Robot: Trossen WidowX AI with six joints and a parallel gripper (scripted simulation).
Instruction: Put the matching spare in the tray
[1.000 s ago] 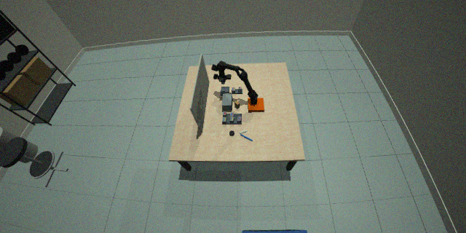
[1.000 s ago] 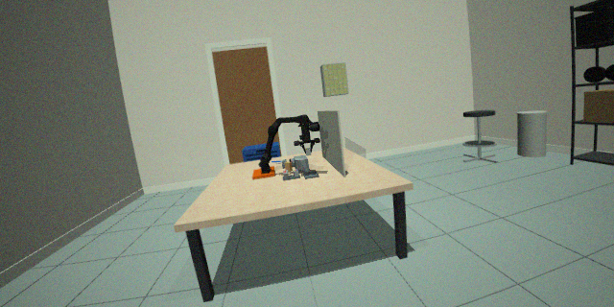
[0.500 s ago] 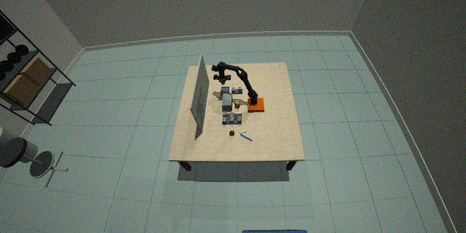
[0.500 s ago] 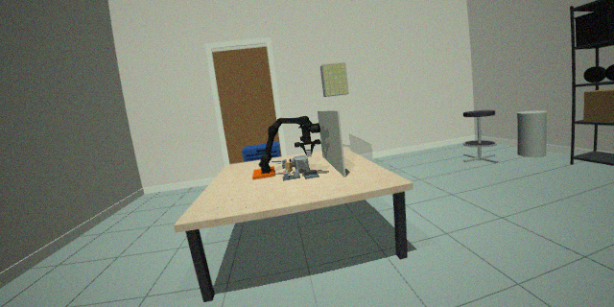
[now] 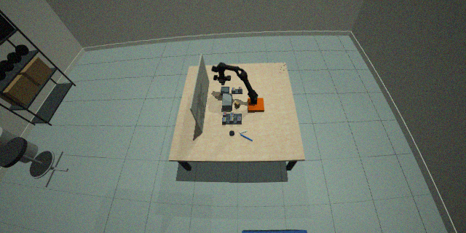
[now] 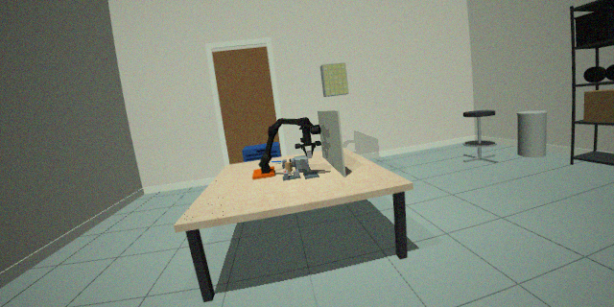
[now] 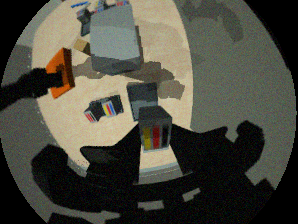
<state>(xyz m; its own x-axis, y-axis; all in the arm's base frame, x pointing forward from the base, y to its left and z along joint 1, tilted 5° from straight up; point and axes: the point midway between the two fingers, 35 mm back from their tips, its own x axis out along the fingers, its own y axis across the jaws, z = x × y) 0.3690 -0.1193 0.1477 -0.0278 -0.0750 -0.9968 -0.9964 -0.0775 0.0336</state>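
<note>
Now: the dark tray 14 cm below my gripper tip and 1 cm behind it. The rest, counted from my gripper tip: spare: 2 cm above; grey mounted unit: 19 cm to the left, 9 cm below, 8 cm behind; tan block: 20 cm to the left, 19 cm behind, 11 cm below.
</note>
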